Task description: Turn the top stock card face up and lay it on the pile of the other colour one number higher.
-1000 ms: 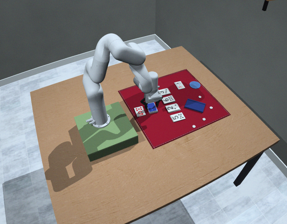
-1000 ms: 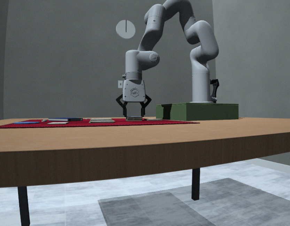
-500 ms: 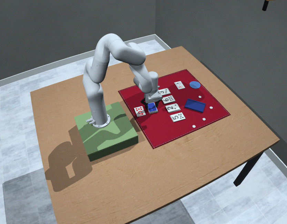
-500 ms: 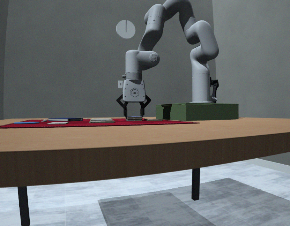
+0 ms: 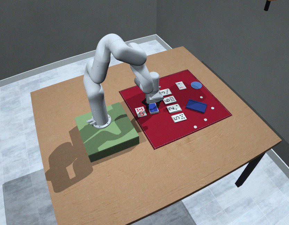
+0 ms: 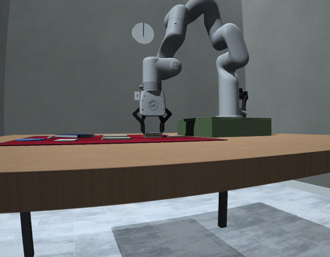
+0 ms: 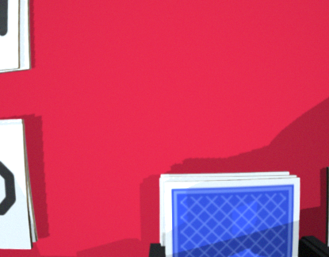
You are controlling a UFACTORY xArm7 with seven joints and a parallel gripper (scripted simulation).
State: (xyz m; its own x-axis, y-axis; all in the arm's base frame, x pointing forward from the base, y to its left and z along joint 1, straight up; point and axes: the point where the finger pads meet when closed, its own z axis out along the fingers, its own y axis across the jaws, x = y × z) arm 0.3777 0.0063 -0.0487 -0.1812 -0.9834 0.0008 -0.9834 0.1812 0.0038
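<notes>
My gripper is now 2 cm above the card. The rest, counted from my hand: red mat 17 cm ahead, 4 cm below, 1 cm to the right.
</notes>
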